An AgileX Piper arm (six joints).
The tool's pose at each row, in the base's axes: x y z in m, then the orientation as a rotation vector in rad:
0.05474, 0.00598, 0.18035, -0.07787, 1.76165, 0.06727
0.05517, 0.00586, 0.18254, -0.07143, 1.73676, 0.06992
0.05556, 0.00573, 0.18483, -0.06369, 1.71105, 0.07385
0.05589, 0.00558, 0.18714, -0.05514, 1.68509, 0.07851
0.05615, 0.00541, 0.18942, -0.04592, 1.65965, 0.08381
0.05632, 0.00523, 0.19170, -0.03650, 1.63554, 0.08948
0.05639, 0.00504, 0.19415, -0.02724, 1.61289, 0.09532
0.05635, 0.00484, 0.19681, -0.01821, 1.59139, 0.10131
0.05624, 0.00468, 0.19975, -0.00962, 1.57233, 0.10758
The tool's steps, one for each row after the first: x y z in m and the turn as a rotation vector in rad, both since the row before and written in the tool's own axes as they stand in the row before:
-0.00223, -0.00015, -0.00001, 0.00164, -0.02517, 0.00467
-0.00232, -0.00015, -0.00001, 0.00152, -0.02605, 0.00629
-0.00233, -0.00015, -0.00001, 0.00150, -0.02632, 0.00730
-0.00230, -0.00015, -0.00002, 0.00149, -0.02581, 0.00821
-0.00229, -0.00013, -0.00005, 0.00140, -0.02447, 0.00868
-0.00245, -0.00011, -0.00010, 0.00123, -0.02298, 0.00880
-0.00266, -0.00008, -0.00017, 0.00103, -0.02179, 0.00885
-0.00294, 0.00001, -0.00018, 0.00067, -0.01930, 0.00888

